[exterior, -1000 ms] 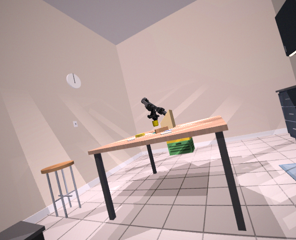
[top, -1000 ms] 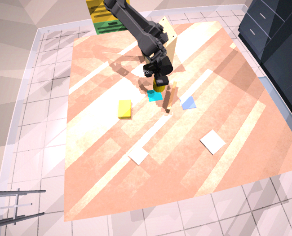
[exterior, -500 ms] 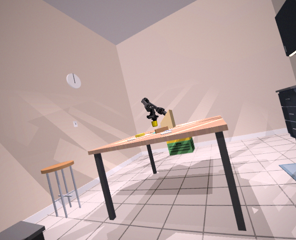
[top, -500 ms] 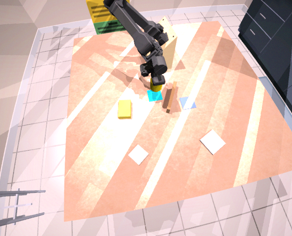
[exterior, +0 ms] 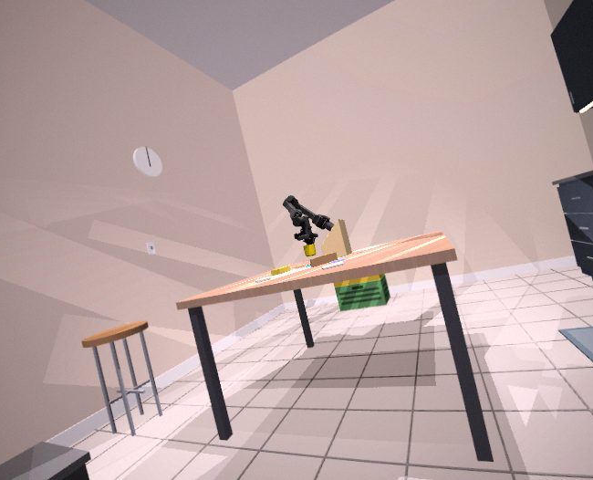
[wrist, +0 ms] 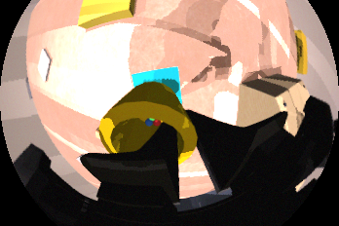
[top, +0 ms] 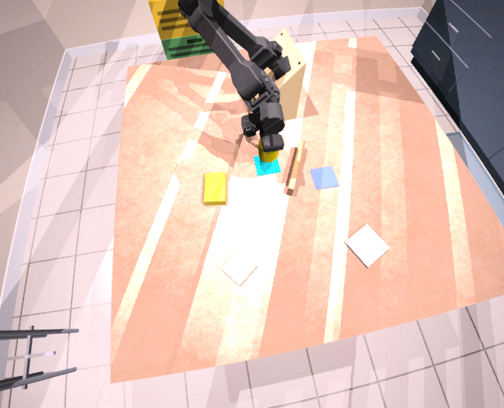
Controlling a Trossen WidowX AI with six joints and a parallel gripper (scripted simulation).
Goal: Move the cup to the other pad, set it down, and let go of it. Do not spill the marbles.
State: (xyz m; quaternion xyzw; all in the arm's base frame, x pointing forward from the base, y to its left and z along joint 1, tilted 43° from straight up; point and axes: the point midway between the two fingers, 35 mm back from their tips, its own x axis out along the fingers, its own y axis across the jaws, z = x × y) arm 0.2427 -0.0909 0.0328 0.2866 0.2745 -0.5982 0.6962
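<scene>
Now: gripper tip 20 mm short of the cyan pad and 100 mm above it. Also, from my gripper tip: pale blue pad: 110 mm ahead, 190 mm to the left, 100 mm below; yellow cup: 20 mm ahead; low wooden bar: 70 mm ahead, 100 mm to the left, 80 mm below.
</scene>
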